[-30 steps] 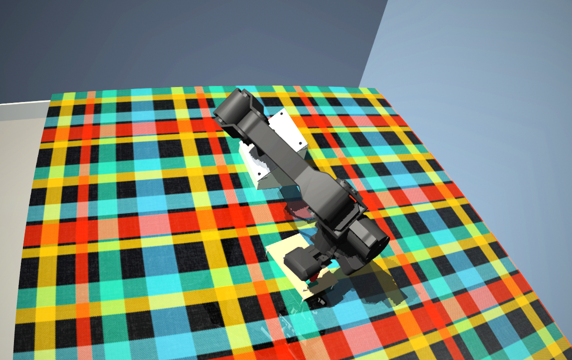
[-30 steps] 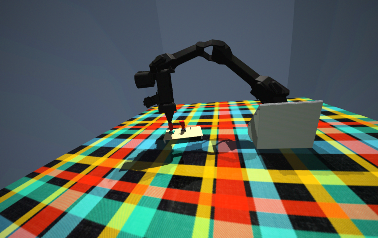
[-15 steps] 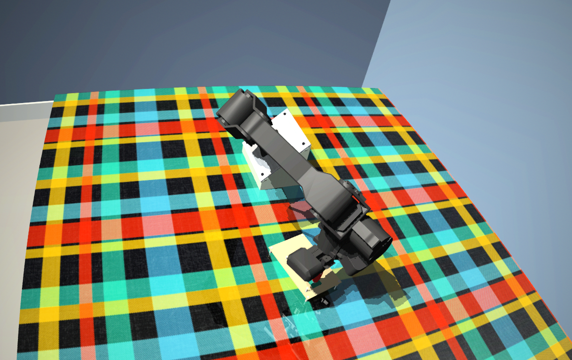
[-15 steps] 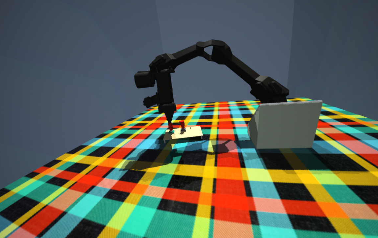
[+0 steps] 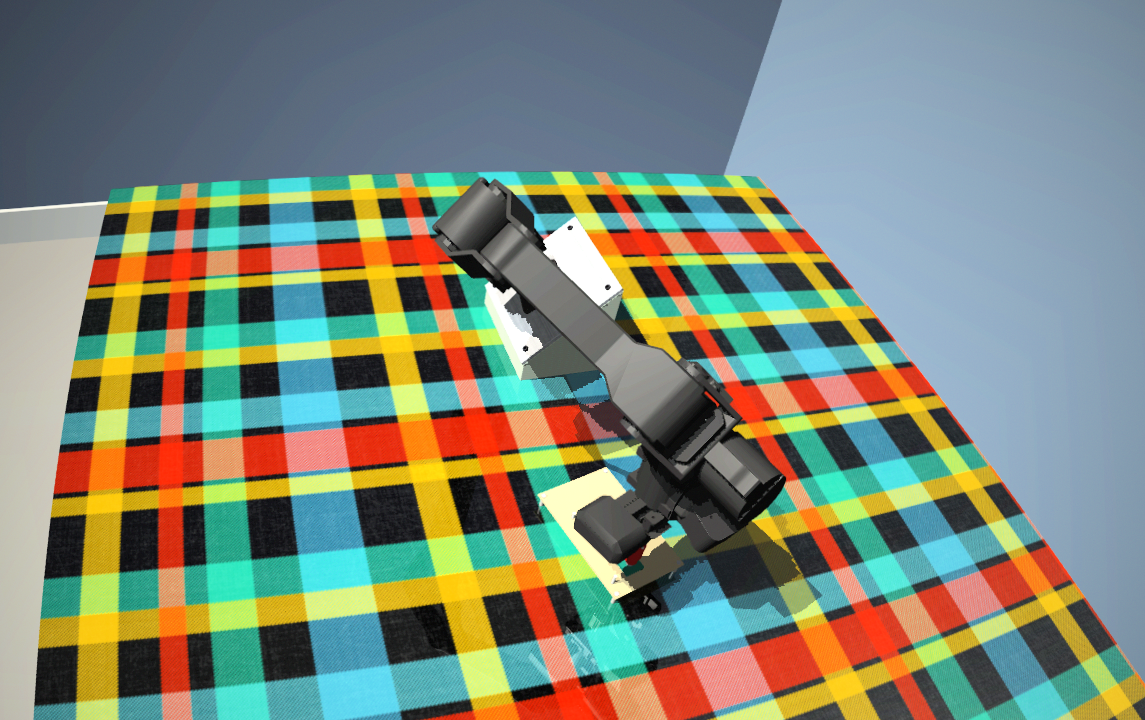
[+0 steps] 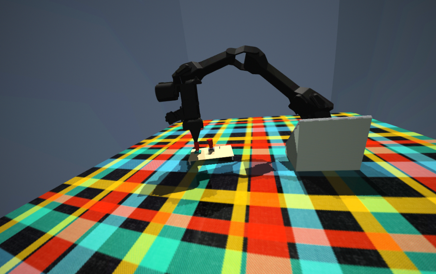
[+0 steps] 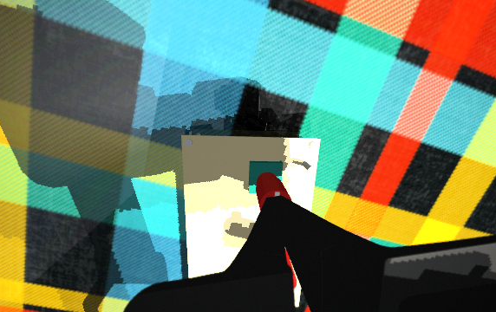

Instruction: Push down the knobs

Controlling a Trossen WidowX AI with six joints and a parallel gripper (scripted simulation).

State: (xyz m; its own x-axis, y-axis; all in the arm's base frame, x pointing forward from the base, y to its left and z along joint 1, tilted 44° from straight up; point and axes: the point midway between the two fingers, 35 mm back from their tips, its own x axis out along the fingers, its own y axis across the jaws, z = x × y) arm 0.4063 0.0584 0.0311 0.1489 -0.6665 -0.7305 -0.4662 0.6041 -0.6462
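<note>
Right now my gripper tip is 1 cm above the knob.
</note>
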